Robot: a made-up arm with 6 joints. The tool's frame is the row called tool. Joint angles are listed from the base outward. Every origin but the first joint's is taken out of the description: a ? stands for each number. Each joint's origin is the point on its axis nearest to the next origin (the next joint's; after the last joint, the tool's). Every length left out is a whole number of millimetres.
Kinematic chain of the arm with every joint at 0, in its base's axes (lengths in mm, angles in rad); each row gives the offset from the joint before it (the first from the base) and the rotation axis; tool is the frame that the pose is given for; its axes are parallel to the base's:
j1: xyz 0 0 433 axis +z
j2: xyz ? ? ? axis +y
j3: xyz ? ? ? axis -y
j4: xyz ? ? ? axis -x
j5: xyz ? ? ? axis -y
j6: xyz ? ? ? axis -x
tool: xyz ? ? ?
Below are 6 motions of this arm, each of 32 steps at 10 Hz.
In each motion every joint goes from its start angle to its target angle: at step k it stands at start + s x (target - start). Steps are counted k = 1, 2, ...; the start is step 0. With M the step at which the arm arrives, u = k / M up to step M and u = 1 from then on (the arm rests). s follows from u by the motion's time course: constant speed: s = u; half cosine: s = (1 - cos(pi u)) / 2; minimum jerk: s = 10 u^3 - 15 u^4 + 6 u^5.
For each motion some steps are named. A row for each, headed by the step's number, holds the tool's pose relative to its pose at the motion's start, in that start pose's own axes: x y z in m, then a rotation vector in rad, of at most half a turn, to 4 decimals.
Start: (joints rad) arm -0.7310 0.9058 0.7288 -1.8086 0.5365 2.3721
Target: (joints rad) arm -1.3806 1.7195 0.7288 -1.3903 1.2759 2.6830
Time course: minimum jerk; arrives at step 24
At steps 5, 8, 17, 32:
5: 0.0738 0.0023 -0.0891 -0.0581 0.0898 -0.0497
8: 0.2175 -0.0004 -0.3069 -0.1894 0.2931 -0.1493
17: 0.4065 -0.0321 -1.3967 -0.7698 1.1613 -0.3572
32: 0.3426 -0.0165 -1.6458 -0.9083 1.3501 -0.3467

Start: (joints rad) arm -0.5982 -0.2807 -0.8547 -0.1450 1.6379 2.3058
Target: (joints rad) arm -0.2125 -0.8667 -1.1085 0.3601 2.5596 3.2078
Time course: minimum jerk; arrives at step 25
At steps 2, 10, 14, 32:
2: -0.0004 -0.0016 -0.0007 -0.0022 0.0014 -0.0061
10: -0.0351 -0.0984 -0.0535 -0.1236 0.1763 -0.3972
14: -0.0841 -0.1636 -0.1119 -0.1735 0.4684 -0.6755
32: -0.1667 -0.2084 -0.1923 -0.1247 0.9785 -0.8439

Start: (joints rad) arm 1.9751 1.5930 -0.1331 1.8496 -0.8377 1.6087
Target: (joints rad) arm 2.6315 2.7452 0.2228 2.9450 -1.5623 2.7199
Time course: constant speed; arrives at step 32
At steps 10, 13, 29, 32:
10: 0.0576 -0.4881 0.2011 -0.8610 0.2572 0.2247
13: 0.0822 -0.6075 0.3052 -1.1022 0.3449 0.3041
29: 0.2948 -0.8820 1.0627 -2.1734 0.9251 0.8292
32: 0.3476 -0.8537 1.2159 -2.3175 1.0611 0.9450

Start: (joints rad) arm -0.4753 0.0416 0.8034 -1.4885 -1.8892 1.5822
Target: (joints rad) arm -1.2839 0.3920 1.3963 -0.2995 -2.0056 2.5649
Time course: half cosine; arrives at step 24
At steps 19, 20, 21, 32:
19: -0.6569 0.2639 0.1704 -0.0331 1.4655 0.1985
20: -0.6726 0.2830 0.1862 -0.0069 1.5101 0.2285
21: -0.6843 0.2984 0.1991 0.0157 1.5440 0.2531
32: -0.6985 0.3189 0.2163 0.0477 1.5863 0.2863

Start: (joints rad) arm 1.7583 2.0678 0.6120 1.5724 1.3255 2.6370
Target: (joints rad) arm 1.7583 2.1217 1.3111 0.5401 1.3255 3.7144
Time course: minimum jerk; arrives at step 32
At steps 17, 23, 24, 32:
17: -0.1039 0.1870 -0.1623 -0.7815 0.2361 0.6194
23: -0.1558 0.2452 -0.2554 -1.1377 0.3017 1.0102
24: -0.1613 0.2504 -0.2663 -1.1743 0.3065 1.0593
32: -0.1766 0.2639 -0.2979 -1.2724 0.3165 1.2053

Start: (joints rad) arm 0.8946 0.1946 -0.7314 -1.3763 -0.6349 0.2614
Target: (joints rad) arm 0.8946 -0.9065 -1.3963 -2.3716 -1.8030 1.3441
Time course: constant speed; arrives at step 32
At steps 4, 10, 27, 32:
4: -0.0579 -0.0343 -0.0939 -0.0756 0.0917 0.1603
10: -0.1226 -0.1064 -0.2283 -0.2185 0.1896 0.4417
27: -0.1532 -0.3974 -0.5222 -0.7374 0.1302 1.4125
32: -0.1208 -0.4918 -0.5739 -0.8910 0.0005 1.7222

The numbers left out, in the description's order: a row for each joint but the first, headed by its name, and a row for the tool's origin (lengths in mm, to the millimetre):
j2: 0 0 0
j3: 0 0 1072
j4: 839 0 0
j5: 0 -161 0
j6: 0 0 0
tool: 0 0 0

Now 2 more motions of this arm.
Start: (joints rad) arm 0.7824 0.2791 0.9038 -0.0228 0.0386 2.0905
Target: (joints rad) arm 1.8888 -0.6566 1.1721 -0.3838 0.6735 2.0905
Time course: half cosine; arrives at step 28
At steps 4, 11, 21, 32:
4: -0.0236 -0.0958 0.0046 0.0536 0.0076 -0.0989
11: -0.2596 -0.5455 -0.1104 0.4338 0.0928 -0.6217
21: -0.7709 -0.6337 -0.7684 1.3671 0.4792 -1.2695
32: -0.8538 -0.4618 -0.9682 1.6642 0.6569 -1.3506

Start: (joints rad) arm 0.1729 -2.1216 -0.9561 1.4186 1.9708 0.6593
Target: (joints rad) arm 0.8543 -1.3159 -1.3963 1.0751 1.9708 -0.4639
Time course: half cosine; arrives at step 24
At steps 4, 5, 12, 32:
4: -0.0534 0.0331 -0.0085 0.1290 0.0491 -0.0786
5: -0.0807 0.0523 -0.0115 0.1994 0.0725 -0.1227
12: -0.2886 0.2886 0.0206 0.9791 0.1748 -0.6522
32: -0.3398 0.5324 0.1632 1.9557 -0.1164 -1.3370

